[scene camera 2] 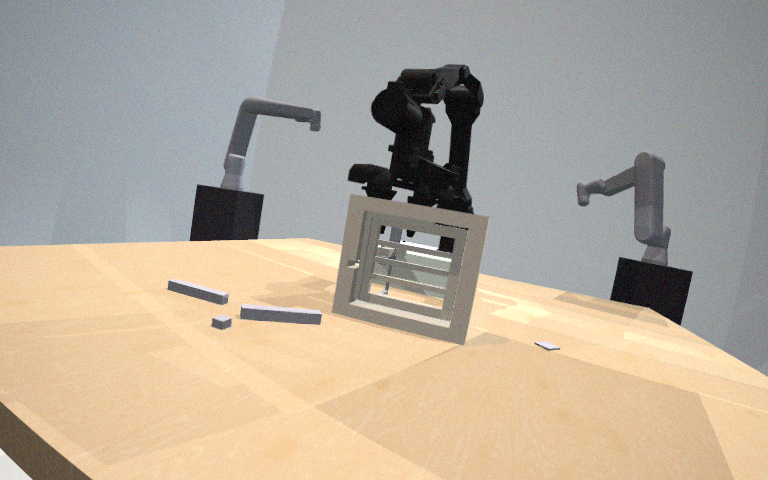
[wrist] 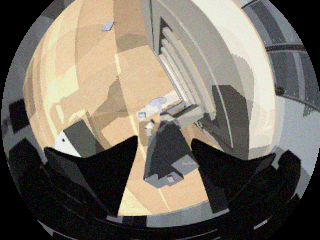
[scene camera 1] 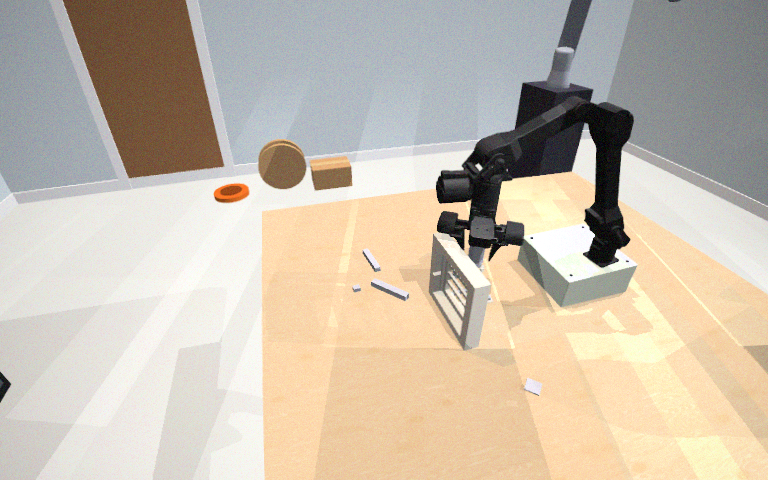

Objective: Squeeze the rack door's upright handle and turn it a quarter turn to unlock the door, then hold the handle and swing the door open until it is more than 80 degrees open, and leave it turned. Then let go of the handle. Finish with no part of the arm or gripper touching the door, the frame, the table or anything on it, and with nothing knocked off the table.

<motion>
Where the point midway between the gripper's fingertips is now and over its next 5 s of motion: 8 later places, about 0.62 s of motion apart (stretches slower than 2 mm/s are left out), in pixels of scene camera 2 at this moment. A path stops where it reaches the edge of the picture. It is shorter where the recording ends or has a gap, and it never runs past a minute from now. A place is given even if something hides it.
My gripper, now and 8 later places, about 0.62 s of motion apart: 395, 235; 404, 236; 418, 238; 438, 241; 457, 244; 475, 247; 494, 251; 499, 252; 501, 245
</motion>
